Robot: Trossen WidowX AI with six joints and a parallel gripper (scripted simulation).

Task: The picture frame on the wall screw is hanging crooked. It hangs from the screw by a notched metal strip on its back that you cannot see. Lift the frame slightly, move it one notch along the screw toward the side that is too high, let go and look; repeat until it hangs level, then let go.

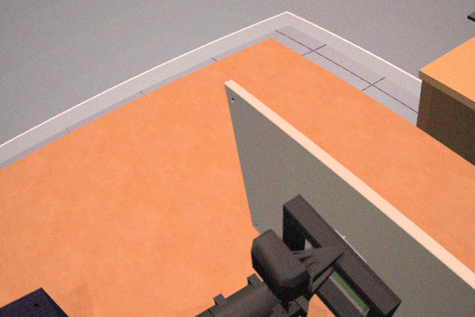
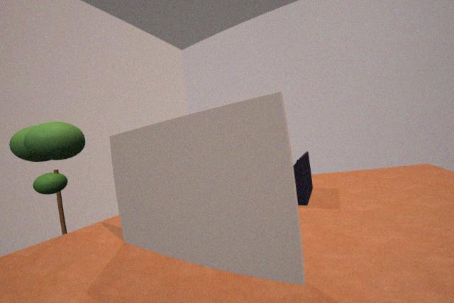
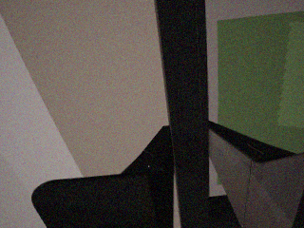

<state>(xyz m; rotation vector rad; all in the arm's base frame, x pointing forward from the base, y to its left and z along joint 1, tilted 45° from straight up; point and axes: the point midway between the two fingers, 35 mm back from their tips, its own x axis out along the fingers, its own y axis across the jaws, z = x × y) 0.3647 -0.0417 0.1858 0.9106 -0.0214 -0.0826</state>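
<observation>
My gripper tip is now 10 mm short of the picture frame, 10 mm to the right of it and 50 mm above it. From my gripper tip the other things lie so: wall panel: 20 mm ahead, 10 mm to the left, 60 mm below.
</observation>
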